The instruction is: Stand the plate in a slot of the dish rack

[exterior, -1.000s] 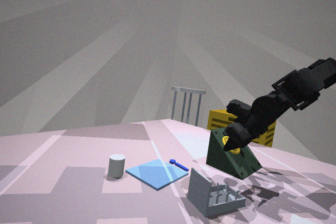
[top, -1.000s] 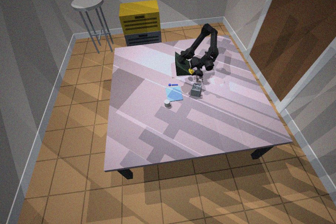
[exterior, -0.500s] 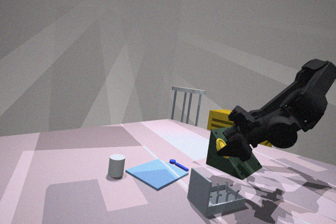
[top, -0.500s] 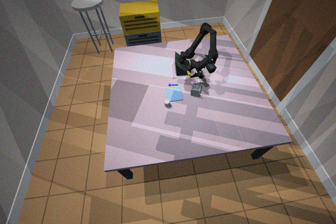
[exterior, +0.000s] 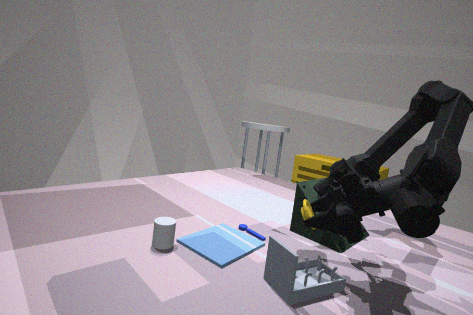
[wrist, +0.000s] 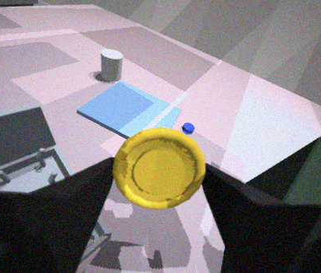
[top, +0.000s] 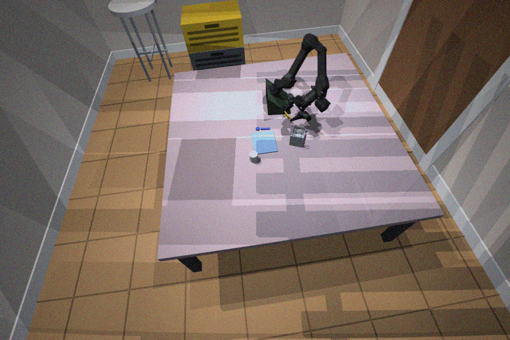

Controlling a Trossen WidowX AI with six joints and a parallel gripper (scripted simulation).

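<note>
My gripper tip is 9 cm short of the grey dish rack, 7 cm above it and 4 cm to the right of it. Also, from my gripper tip: light blue board (15 cm to the right, 9 cm below, 7 cm ahead); then yellow plate (1 cm to the left); then blue spoon (14 cm to the right, 9 cm below, 3 cm behind).
</note>
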